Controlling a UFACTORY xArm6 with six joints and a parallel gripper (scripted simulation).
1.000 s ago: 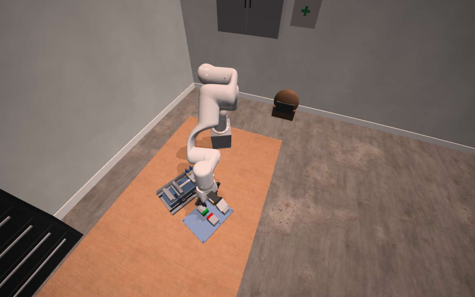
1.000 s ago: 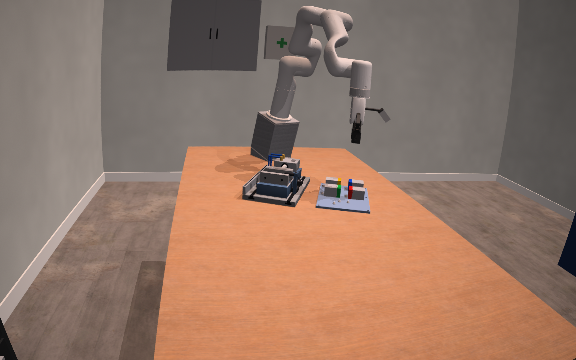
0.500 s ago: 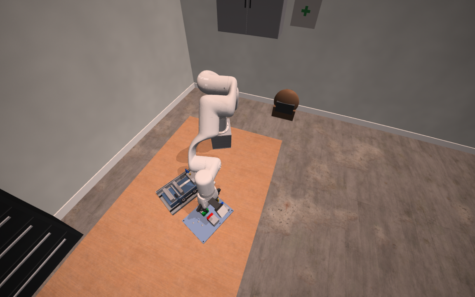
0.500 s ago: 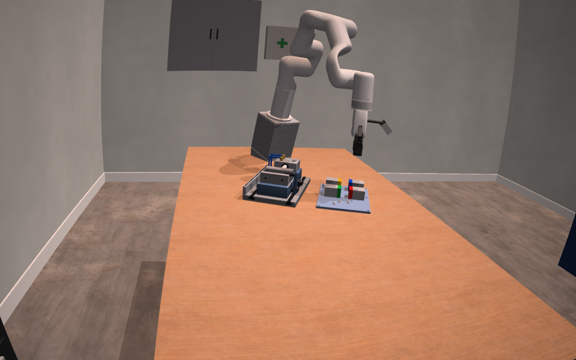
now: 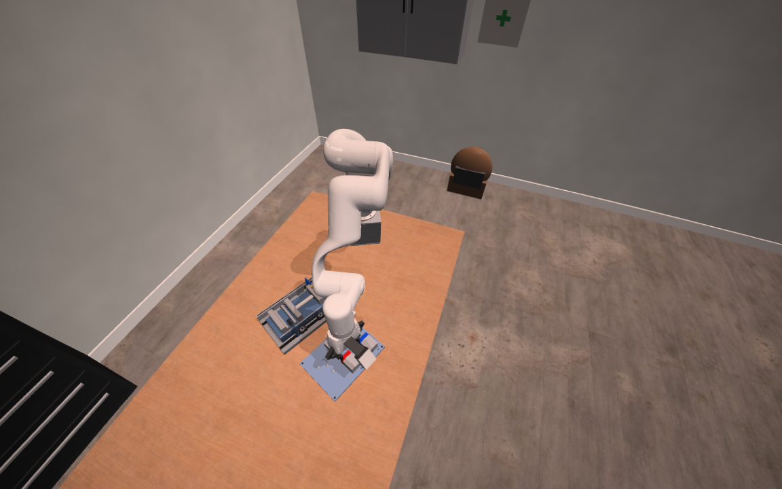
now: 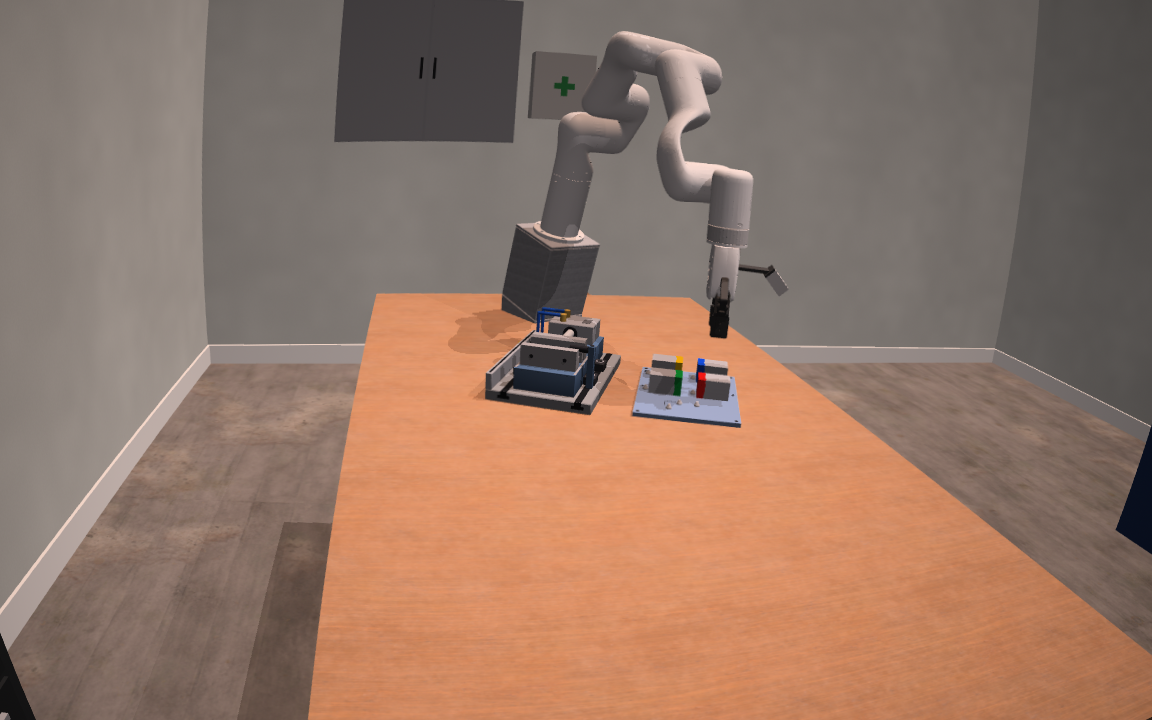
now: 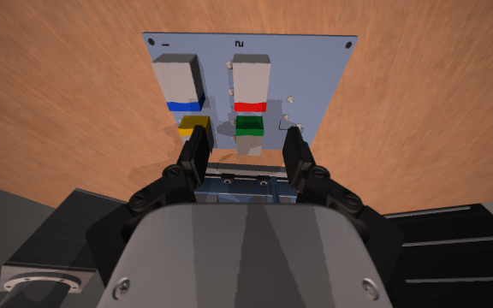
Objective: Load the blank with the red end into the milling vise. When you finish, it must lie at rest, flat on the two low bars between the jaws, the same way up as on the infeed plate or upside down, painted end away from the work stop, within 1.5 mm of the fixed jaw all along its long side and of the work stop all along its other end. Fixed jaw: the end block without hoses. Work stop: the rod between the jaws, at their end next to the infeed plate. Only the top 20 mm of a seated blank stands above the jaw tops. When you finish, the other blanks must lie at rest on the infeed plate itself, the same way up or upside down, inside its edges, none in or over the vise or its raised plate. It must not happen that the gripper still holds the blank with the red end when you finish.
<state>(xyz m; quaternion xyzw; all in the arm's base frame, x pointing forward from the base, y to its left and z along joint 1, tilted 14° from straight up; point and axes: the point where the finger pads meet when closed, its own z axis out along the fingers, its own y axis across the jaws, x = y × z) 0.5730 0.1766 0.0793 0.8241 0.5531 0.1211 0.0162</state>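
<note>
My gripper is now 1 cm short of the red-ended blank and 12 cm above it. Round my hand: blue-ended blank 8 cm behind, 4 cm to the left, 12 cm below; green-ended blank 3 cm behind, 8 cm to the right, 12 cm below; infeed plate 1 cm behind, 4 cm to the right, 14 cm below.
</note>
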